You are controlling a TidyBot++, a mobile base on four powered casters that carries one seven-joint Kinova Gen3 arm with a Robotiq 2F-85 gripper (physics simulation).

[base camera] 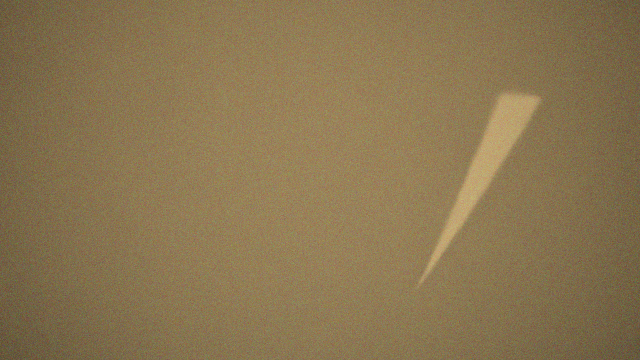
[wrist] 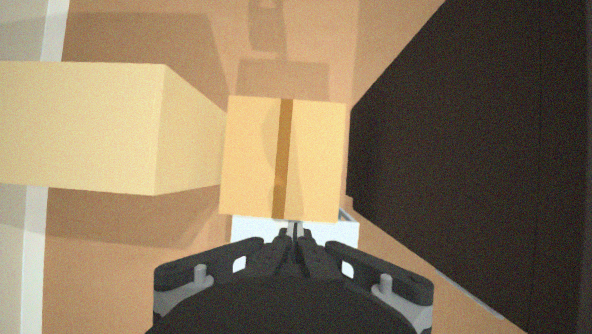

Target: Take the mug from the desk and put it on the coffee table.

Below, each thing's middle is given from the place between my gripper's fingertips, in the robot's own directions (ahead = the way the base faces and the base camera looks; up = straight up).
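Taped cardboard box (base camera: pixel 179 179), a bit to the left of my hand, a good way ahead of it, well below it.
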